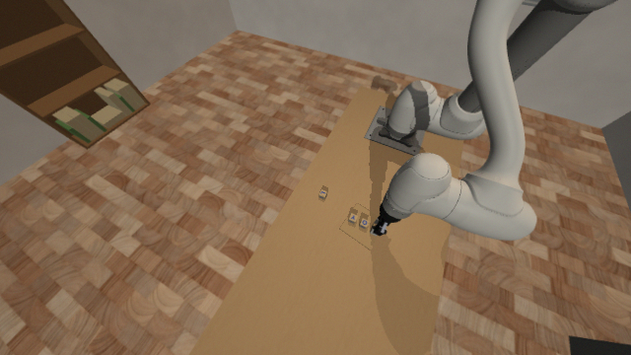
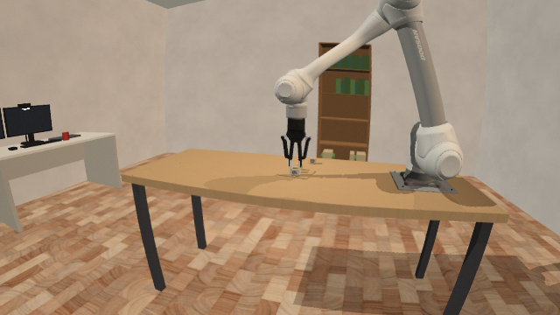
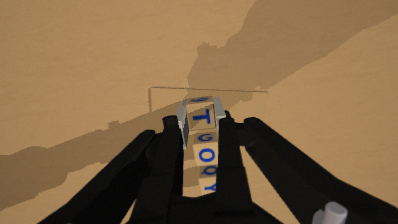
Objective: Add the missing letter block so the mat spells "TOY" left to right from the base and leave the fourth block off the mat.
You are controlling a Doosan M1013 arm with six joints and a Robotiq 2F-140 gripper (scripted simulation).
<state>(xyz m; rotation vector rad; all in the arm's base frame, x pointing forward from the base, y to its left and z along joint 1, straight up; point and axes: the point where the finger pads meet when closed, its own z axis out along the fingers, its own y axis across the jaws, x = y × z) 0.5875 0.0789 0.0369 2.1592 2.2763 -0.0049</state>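
My hand is 20 mm above the T block. The rest, counted from my hand: O block: 50 mm to the right, 20 mm below; thin mat: 50 mm to the right, 40 mm below; Y block: 10 mm ahead, 100 mm to the right, 20 mm below.
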